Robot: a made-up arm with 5 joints. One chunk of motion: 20 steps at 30 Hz.
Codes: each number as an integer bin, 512 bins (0 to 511) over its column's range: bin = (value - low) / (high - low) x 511, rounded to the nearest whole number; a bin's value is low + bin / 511 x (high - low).
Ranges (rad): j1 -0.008..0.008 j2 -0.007..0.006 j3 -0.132..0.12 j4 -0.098..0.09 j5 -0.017..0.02
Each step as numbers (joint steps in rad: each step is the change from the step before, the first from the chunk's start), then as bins.
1 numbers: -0.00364 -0.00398 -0.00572 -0.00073 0.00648
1 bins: 139 119 256 264 324
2 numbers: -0.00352 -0.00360 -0.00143 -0.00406 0.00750
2 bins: 143 134 265 255 338
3 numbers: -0.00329 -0.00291 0.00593 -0.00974 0.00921
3 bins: 150 161 280 240 362
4 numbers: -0.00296 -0.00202 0.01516 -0.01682 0.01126
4 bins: 161 196 298 221 390
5 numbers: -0.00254 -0.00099 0.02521 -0.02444 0.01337
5 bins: 174 236 319 200 419
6 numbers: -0.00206 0.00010 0.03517 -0.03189 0.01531
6 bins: 190 279 339 180 446
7 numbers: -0.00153 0.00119 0.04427 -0.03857 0.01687
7 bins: 207 322 357 162 468
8 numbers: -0.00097 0.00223 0.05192 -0.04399 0.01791
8 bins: 225 363 373 147 482
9 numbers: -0.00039 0.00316 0.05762 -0.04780 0.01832
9 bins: 243 399 385 136 488
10 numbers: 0.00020 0.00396 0.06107 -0.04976 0.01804
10 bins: 262 431 392 131 484
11 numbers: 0.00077 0.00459 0.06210 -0.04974 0.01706
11 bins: 280 456 394 131 470
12 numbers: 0.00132 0.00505 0.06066 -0.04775 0.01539
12 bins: 298 474 391 137 447
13 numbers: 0.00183 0.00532 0.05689 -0.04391 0.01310
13 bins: 314 484 383 147 416
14 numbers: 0.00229 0.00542 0.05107 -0.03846 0.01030
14 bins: 329 488 371 162 377
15 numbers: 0.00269 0.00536 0.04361 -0.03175 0.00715
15 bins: 341 486 356 180 334
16 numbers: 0.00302 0.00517 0.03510 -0.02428 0.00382
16 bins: 352 478 339 200 288
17 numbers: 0.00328 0.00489 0.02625 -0.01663 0.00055
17 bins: 360 467 321 221 242
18 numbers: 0.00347 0.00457 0.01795 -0.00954 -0.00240
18 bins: 366 455 304 240 202
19 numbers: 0.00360 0.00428 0.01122 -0.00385 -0.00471
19 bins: 370 443 290 256 170
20 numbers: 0.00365 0.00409 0.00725 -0.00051 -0.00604
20 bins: 372 436 282 265 151
